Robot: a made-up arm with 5 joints.
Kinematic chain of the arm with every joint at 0, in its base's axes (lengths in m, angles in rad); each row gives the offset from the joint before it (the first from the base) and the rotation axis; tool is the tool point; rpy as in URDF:
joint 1: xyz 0.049 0 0.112 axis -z
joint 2: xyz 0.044 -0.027 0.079 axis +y
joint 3: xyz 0.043 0 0.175 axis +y
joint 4: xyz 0.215 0 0.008 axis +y
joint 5: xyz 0.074 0.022 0 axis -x
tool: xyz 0 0 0 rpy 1.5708 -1.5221 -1.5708
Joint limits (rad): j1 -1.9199..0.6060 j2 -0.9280..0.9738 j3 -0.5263..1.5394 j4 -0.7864..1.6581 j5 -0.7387..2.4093
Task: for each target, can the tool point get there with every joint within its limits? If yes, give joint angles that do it. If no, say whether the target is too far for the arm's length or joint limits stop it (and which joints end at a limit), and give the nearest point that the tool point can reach.
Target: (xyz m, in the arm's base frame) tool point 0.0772 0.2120 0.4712
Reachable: yes | joints -1.4620 -0.7696 0.3367 0.0576 1.0539
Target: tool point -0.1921 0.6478 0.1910
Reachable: no: too far | nearest point -0.1122 0.4574 0.1910 | short by 0.207 m
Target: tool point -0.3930 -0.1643 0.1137
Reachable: no: joint limits stop it (at a limit: joint 2, joint 3) | nearest point 0.0202 -0.0107 0.1199 | short by 0.441 m
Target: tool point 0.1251 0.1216 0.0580
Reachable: yes | joints -1.0466 0.2837 1.2988 -0.0600 1.7199
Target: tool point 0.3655 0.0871 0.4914
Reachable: yes | joints -0.2839 -0.1113 -0.3421 0.1743 0.7748
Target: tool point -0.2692 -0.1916 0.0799
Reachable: no: joint limits stop it (at a limit: joint 2, joint 3) | nearest point 0.0230 -0.0157 0.1136 | short by 0.343 m
